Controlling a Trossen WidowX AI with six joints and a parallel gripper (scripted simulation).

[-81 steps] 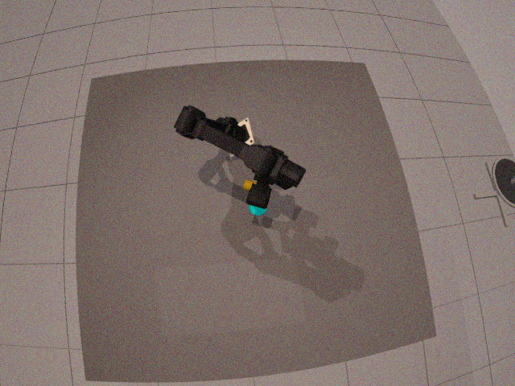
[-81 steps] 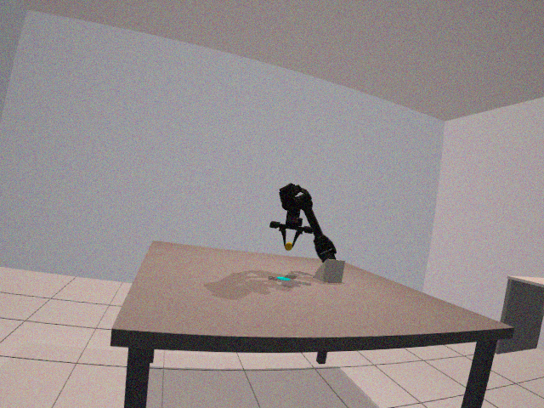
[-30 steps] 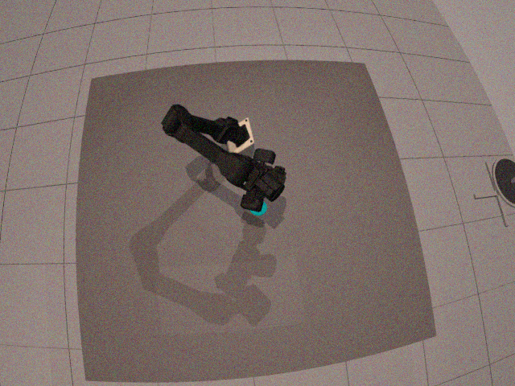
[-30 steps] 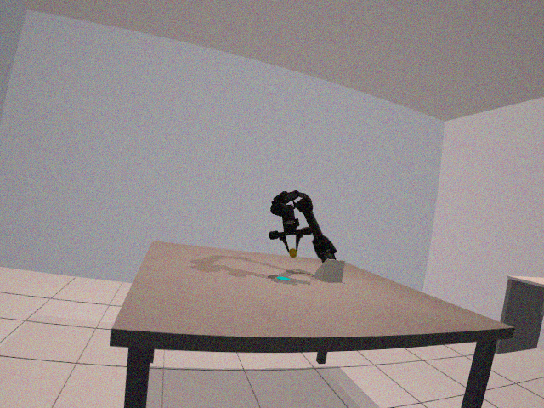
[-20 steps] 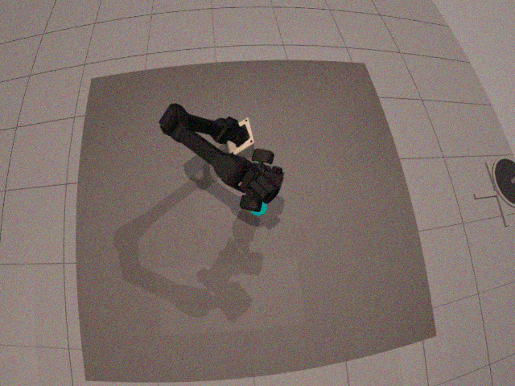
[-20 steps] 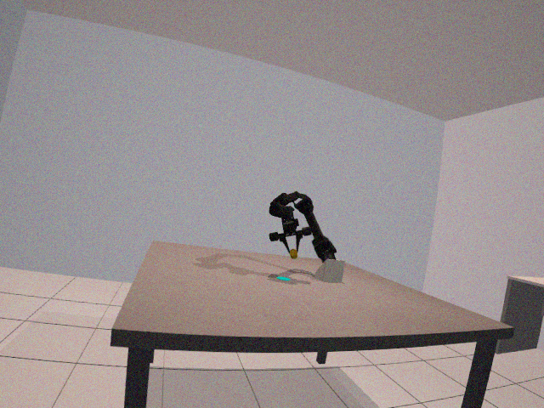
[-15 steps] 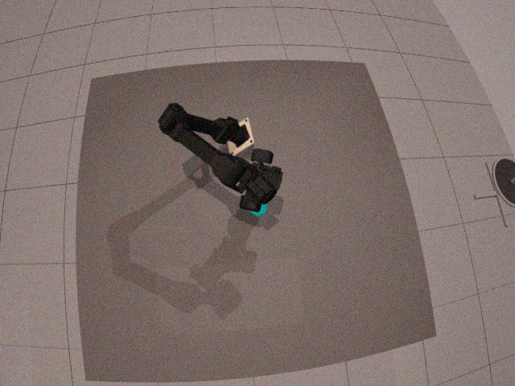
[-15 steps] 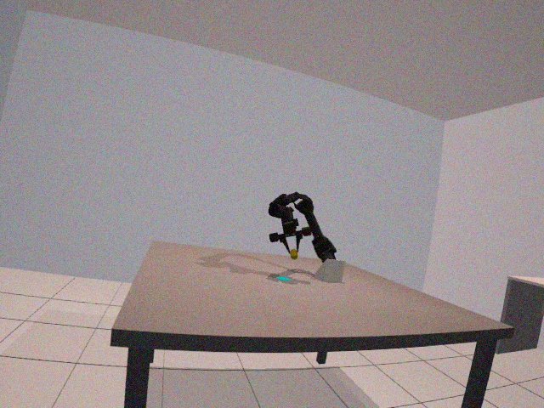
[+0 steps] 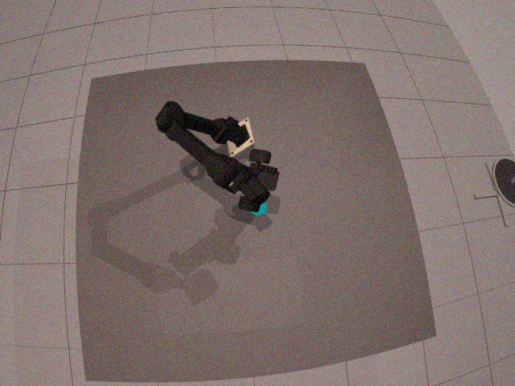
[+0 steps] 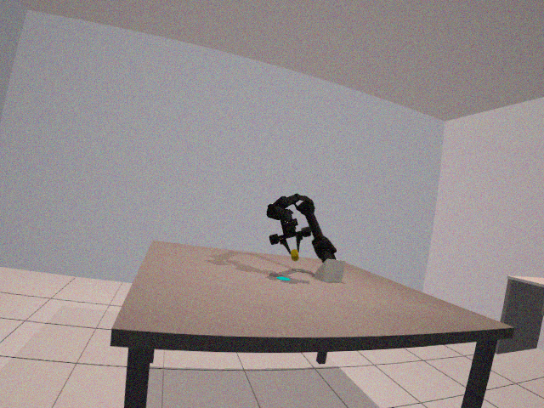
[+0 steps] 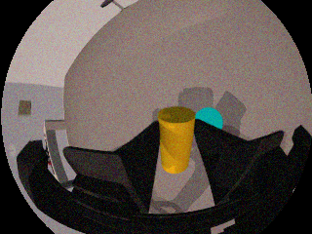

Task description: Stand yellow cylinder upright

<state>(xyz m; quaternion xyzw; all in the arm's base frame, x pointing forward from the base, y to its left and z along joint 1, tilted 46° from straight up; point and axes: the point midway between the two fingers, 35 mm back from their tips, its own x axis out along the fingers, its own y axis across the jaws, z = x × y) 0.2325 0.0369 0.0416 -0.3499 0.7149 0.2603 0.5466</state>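
The yellow tall cylinder lies 2 cm to the right of my gripper tip, 1 cm below it and 1 cm behind it. Also, from my gripper tip: cyan circle 12 cm below, 2 cm to the right, 2 cm ahead.
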